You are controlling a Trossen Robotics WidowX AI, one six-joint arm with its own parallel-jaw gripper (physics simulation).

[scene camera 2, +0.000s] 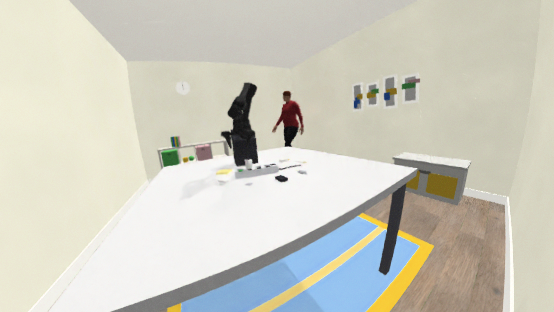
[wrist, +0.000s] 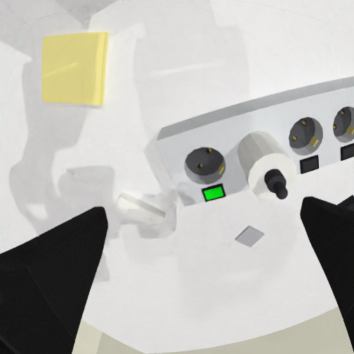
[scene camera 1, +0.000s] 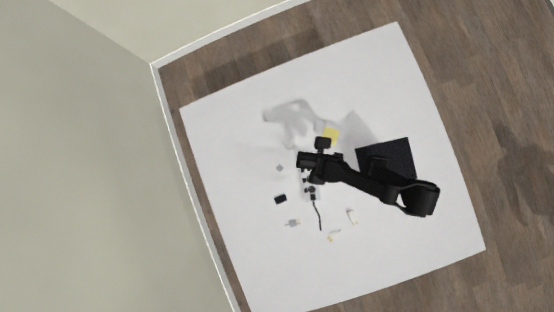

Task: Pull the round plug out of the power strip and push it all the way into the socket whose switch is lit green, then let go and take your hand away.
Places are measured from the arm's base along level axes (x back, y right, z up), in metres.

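Pixels of known places: gripper, fingertip midpoint: (scene camera 2: 238, 148); arm's base, link origin: (scene camera 2: 244, 136) (scene camera 1: 382, 164).
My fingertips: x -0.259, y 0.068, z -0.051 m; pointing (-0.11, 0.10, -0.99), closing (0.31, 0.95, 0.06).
For each thing: its top centre in the pictures, then the offset to it from my fingertips. "spot": a spot on its surface instead.
- power strip, top centre: (scene camera 1: 309, 176) (scene camera 2: 255, 166) dz -0.110, dx -0.035, dy -0.081 m
- round white plug, top centre: (scene camera 2: 248, 158) dz -0.054, dx -0.035, dy -0.043 m
- yellow pad, top centre: (scene camera 1: 330, 135) dz -0.141, dx +0.104, dy +0.104 m
- grey diamond, top centre: (scene camera 1: 279, 168) dz -0.149, dx -0.178, dy -0.014 m
- black box, top centre: (scene camera 2: 281, 177) (scene camera 1: 280, 199) dz -0.137, dx -0.201, dy -0.173 m
- grey plug, top centre: (scene camera 1: 294, 223) dz -0.139, dx -0.150, dy -0.305 m
- black cord, surface spot: (scene camera 1: 318, 215) spot: dz -0.145, dx -0.024, dy -0.286 m
The power strip (scene camera 1: 304, 196) (scene camera 2: 257, 173) (wrist: 172, 150) lies on the table. The round white plug (scene camera 2: 248, 164) (wrist: 257, 152) sits upright in its second socket, its black cord stub pointing up. The end socket (wrist: 205, 165) beside it is empty, and its switch (wrist: 214, 192) is lit green. My gripper (wrist: 207, 213) is wide open and empty. In the wrist view its fingertips stand below the strip, one left of the green switch and one right of the plug; they are apart from the plug. The arm hides part of the strip in the first scene view.
A yellow pad (scene camera 1: 330, 135) (wrist: 74, 68) lies beyond the strip's socket end. A small white piece (wrist: 141, 209) and a grey diamond (scene camera 1: 279, 168) (wrist: 249, 236) lie near the strip. A black box (scene camera 1: 280, 199) (scene camera 2: 281, 178), a grey plug (scene camera 1: 292, 223) and a black cord (scene camera 1: 318, 215) lie farther along.
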